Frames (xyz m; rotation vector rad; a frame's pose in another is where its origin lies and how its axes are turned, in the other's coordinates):
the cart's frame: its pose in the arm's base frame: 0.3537 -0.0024 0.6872 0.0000 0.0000 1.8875
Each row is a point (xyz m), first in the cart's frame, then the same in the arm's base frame.
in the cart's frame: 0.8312 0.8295 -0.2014
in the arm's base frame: -0.6934 0.5291 0.4858
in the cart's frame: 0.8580 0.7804 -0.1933
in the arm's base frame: -0.6551 0.5699 0.4939
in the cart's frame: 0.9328 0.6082 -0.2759
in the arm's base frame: -0.5148 0.6946 0.4113
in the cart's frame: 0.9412 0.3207 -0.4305
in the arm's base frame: -0.2442 0.7921 0.2567
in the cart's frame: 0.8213 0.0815 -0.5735
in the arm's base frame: 0.0205 0.7527 0.1137
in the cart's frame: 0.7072 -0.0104 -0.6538
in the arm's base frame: 0.1433 0.6729 0.0334
